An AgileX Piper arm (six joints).
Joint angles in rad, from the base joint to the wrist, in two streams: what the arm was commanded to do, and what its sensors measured. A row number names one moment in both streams.
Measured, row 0:
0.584, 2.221, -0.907, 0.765, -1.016, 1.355
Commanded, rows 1 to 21:
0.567, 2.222, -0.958, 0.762, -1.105, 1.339
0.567, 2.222, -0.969, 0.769, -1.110, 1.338
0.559, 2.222, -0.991, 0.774, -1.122, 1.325
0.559, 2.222, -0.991, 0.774, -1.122, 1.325
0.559, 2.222, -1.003, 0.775, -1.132, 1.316
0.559, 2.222, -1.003, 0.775, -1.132, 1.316
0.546, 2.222, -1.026, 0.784, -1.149, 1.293
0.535, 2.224, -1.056, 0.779, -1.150, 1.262
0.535, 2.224, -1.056, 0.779, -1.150, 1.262
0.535, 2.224, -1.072, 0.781, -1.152, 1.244
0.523, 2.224, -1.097, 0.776, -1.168, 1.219
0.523, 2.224, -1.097, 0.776, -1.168, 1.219
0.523, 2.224, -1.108, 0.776, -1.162, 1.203
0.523, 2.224, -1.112, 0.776, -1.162, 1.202
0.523, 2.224, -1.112, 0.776, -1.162, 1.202
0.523, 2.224, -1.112, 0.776, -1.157, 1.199
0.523, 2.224, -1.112, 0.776, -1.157, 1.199
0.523, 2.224, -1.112, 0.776, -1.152, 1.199
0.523, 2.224, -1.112, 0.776, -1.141, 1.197
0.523, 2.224, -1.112, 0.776, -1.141, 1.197
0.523, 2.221, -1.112, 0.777, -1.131, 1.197
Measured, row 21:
0.584, 2.231, -1.008, 0.924, -0.912, 1.205
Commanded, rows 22 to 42:
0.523, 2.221, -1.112, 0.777, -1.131, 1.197
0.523, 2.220, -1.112, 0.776, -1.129, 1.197
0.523, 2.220, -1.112, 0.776, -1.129, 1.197
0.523, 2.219, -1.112, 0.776, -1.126, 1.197
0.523, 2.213, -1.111, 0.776, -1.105, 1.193
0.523, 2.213, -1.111, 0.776, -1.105, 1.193
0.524, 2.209, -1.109, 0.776, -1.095, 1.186
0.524, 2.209, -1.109, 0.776, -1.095, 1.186
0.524, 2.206, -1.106, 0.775, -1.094, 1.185
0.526, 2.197, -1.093, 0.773, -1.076, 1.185
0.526, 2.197, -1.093, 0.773, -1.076, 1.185
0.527, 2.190, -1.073, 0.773, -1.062, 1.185
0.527, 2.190, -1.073, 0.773, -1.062, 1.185
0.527, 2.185, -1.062, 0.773, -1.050, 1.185
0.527, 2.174, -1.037, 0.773, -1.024, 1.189
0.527, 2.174, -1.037, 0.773, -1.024, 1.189
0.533, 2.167, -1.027, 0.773, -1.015, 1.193
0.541, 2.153, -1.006, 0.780, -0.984, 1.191
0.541, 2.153, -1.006, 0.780, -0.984, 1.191
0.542, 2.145, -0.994, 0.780, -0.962, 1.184
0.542, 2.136, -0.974, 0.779, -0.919, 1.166
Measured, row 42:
0.563, 2.178, -0.964, 0.853, -0.843, 1.197
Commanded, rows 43 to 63:
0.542, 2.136, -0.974, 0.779, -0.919, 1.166
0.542, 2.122, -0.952, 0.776, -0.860, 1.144
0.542, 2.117, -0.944, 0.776, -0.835, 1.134
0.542, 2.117, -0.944, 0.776, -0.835, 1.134
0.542, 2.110, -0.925, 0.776, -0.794, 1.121
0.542, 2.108, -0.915, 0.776, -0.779, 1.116
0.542, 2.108, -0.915, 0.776, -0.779, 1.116
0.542, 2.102, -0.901, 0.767, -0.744, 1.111
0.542, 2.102, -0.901, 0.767, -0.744, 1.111
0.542, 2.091, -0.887, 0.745, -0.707, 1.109
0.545, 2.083, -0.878, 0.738, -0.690, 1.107
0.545, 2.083, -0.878, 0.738, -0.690, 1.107
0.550, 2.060, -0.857, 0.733, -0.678, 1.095
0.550, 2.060, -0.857, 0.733, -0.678, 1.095
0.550, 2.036, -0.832, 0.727, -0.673, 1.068
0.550, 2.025, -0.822, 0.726, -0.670, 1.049
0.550, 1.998, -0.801, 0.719, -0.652, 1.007
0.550, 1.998, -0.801, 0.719, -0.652, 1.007
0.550, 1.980, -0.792, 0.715, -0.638, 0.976
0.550, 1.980, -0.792, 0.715, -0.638, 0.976
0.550, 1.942, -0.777, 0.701, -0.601, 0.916
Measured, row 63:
0.549, 1.997, -0.797, 0.729, -0.648, 1.012
